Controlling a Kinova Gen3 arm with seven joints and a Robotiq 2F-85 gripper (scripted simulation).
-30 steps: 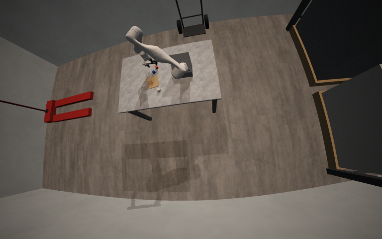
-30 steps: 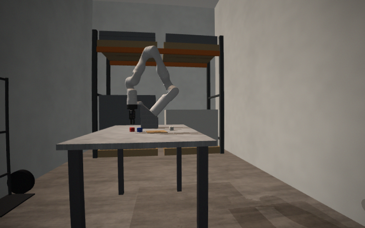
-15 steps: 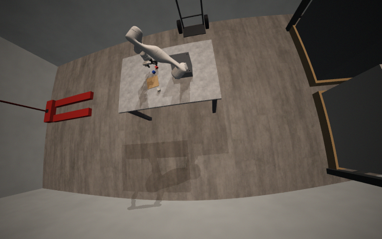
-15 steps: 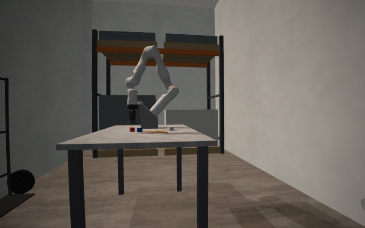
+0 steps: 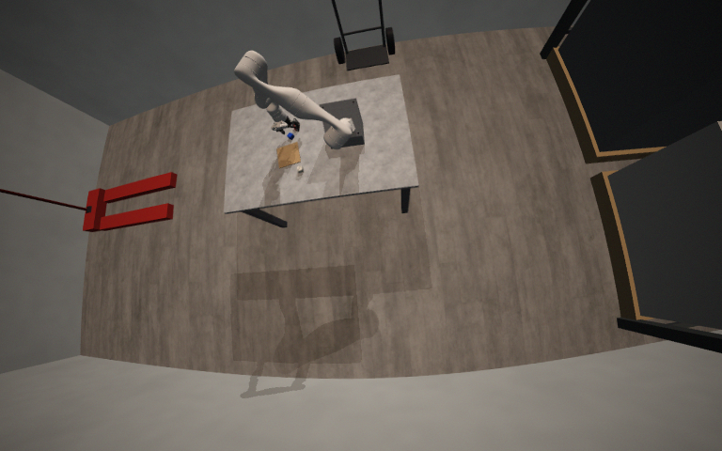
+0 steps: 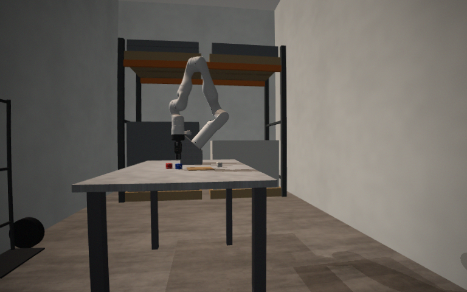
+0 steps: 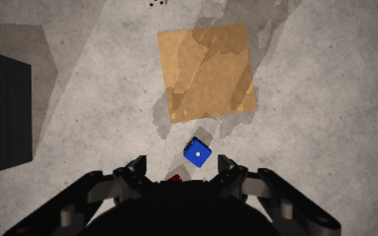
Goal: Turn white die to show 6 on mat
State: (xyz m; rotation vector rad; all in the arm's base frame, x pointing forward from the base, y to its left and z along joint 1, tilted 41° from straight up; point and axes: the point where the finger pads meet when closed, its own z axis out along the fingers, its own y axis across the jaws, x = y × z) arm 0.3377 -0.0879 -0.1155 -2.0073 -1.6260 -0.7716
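My hand is 2 cm short of the blue die and 4 cm above it. From my hand the other things lie so: tan mat 6 cm ahead, 12 cm to the left, 5 cm below; red die 2 cm behind, 5 cm to the right, 4 cm below; white die 1 cm behind, 24 cm to the left, 4 cm below.
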